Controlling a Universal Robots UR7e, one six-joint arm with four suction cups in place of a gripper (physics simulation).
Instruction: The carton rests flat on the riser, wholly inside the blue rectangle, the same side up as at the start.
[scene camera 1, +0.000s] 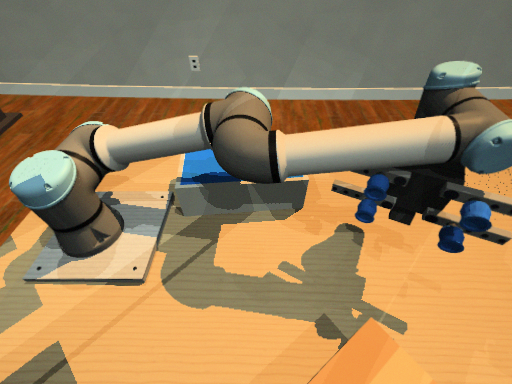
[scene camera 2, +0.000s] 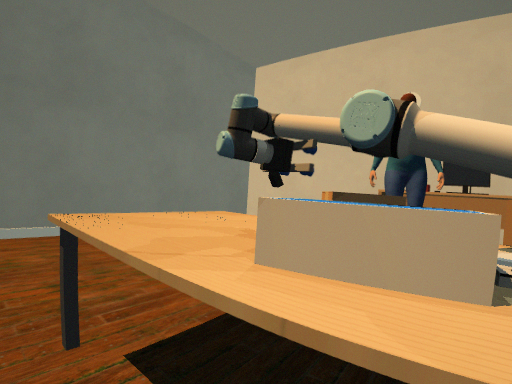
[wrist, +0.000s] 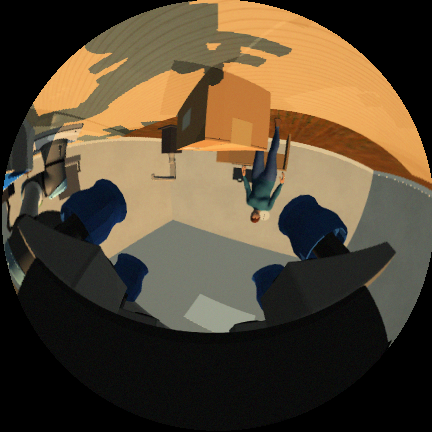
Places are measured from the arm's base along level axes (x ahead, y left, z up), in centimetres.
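Where they show: hand at its tool point: (scene camera 1: 412, 220) (scene camera 2: 299, 161) (wrist: 199, 249); arm's base at its link origin: (scene camera 1: 94, 232) (wrist: 53, 143).
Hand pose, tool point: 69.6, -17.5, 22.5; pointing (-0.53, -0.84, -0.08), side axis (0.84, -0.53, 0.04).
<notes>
Each offset is from my tool point to the centre of the thing, as dx, dy, dz. Level surfaces: height alone.
The orange-brown carton @(-17.1, -26.3, -17.0) (scene camera 1: 372, 355) (wrist: 237, 110) stands on the table apart from the riser. It is cut off by the bottom edge in scene camera 1 and sits at the upper middle of the wrist view. The grey riser @(-29.0, +33.3, -18.4) (scene camera 1: 242, 200) (scene camera 2: 375, 250) stands near the arm's base. The blue rectangle @(-29.0, +33.3, -12.4) (scene camera 1: 199, 167) on its top is partly hidden by the arm in scene camera 1 and shows as a thin strip in scene camera 2. My gripper (scene camera 1: 417, 212) (scene camera 2: 300, 162) (wrist: 202, 247) is open, with nothing on its four blue cups. It hangs above the table, away from carton and riser.
The base plate (scene camera 1: 115, 265) is beside the riser on the wooden table @(dz -24.4) (scene camera 1: 125, 325) (scene camera 2: 175, 240). My arm reaches across above the riser. A person (scene camera 2: 406, 175) (wrist: 262, 190) stands beyond the table. A monitor (scene camera 2: 467, 177) stands on a desk in scene camera 2.
</notes>
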